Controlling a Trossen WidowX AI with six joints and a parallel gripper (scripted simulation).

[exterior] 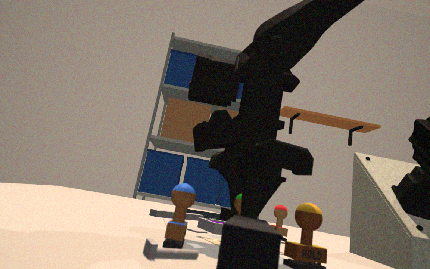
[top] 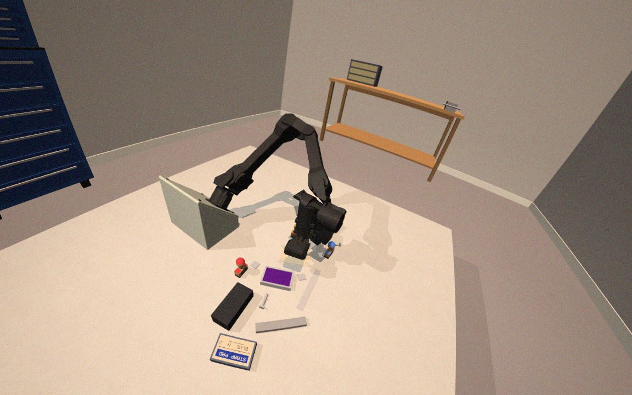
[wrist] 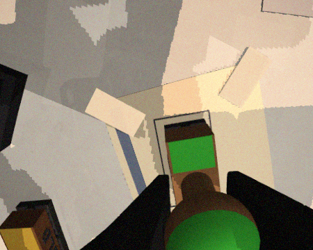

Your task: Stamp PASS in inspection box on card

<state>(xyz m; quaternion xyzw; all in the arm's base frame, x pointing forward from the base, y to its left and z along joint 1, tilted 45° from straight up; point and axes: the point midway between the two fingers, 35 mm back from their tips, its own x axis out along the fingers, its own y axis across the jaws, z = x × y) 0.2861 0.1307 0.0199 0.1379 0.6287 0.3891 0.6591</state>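
Right now the inspection card is 1 cm behind my gripper tip, 1 cm to the right of it and 2 cm below it. Also, from my gripper tip: blue-topped stamp 7 cm ahead, 7 cm to the left; purple ink pad 1 cm ahead, 12 cm to the right, 2 cm below; yellow HOLD stamp 6 cm behind, 6 cm to the left.
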